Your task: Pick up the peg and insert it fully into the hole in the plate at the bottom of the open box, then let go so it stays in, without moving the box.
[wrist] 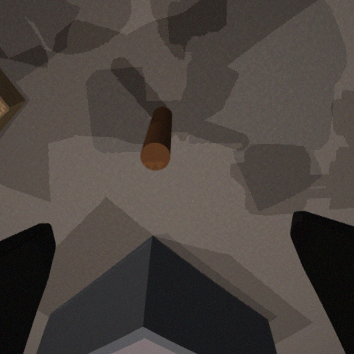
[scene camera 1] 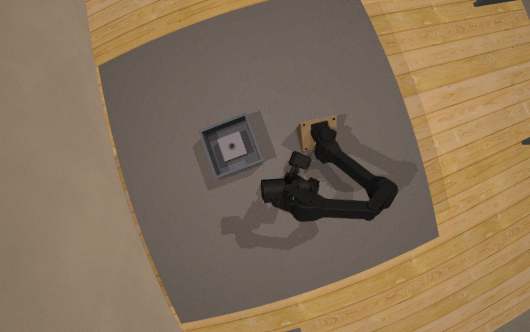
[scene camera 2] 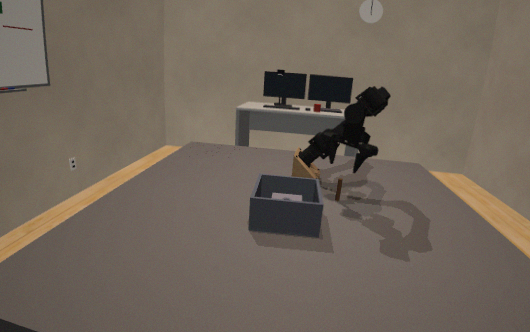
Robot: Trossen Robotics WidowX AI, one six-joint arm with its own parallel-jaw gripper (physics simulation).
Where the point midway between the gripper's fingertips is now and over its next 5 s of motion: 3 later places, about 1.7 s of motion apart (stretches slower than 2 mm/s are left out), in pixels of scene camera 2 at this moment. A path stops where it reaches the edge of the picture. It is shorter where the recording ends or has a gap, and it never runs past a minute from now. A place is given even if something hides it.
The gripper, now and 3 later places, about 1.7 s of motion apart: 342,168; 337,192; 339,154; 289,161
